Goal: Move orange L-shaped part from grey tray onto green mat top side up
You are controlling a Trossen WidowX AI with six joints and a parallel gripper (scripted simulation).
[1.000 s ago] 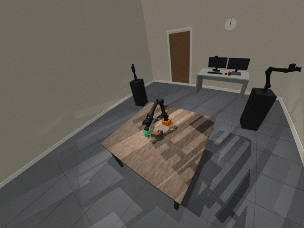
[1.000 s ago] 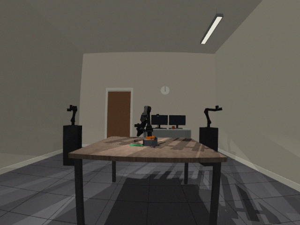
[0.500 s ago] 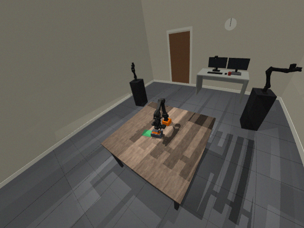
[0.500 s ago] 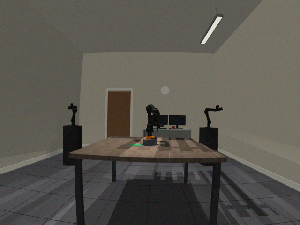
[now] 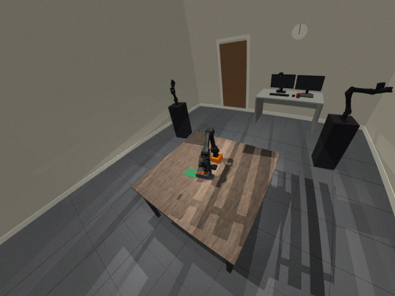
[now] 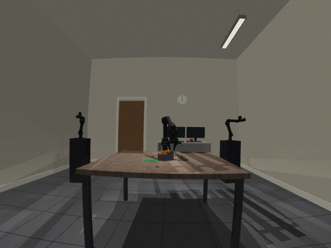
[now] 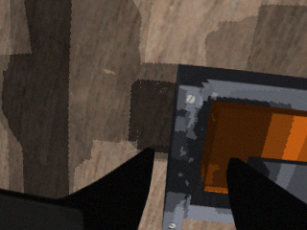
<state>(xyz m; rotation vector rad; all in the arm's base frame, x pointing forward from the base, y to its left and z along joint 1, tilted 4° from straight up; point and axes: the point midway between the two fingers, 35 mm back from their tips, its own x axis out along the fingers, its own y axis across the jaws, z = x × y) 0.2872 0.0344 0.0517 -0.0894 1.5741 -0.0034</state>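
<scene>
My gripper tip is 1 cm past the orange L-shaped part, 6 cm to the left of it and 5 cm above it. Round my gripper tip: green mat 22 cm to the right, 11 cm below.
</scene>
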